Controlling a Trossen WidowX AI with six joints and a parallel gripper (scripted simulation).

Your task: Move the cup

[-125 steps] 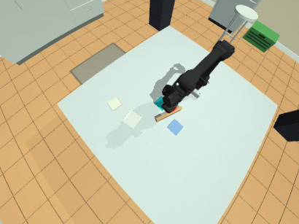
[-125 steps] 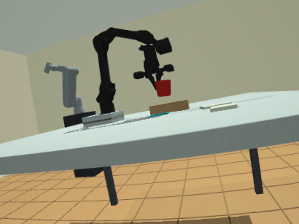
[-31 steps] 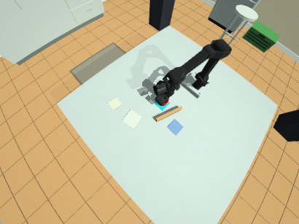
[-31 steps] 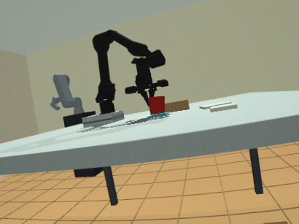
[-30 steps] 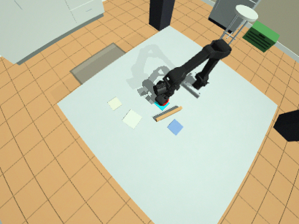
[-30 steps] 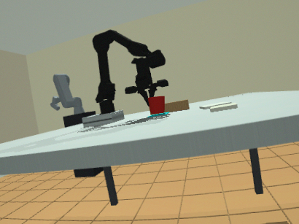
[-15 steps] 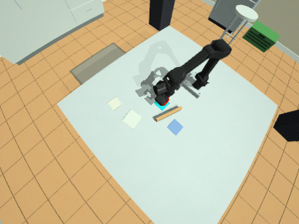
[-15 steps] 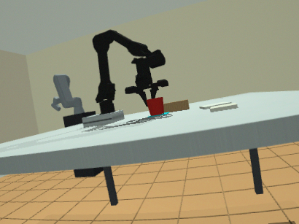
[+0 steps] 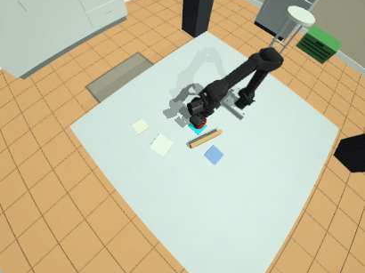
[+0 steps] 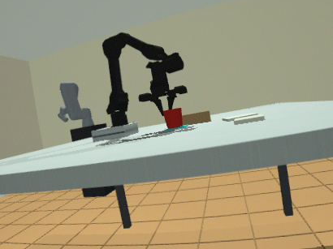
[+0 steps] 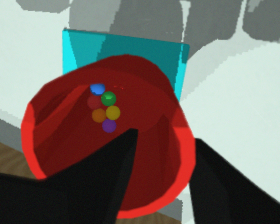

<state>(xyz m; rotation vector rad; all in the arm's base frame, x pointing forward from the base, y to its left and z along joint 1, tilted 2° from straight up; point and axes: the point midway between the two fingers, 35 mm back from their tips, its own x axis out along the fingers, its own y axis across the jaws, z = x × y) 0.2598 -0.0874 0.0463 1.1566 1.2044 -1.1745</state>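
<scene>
Now: the red cup 3 cm ahead of my gripper tip and 2 cm below it. The rest, counted from my gripper tip: bright cyan pad: 3 cm ahead, 6 cm below; then pale blue pad: 8 cm ahead, 19 cm to the left, 6 cm below; then wooden block: 6 cm ahead, 10 cm to the left, 4 cm below.
</scene>
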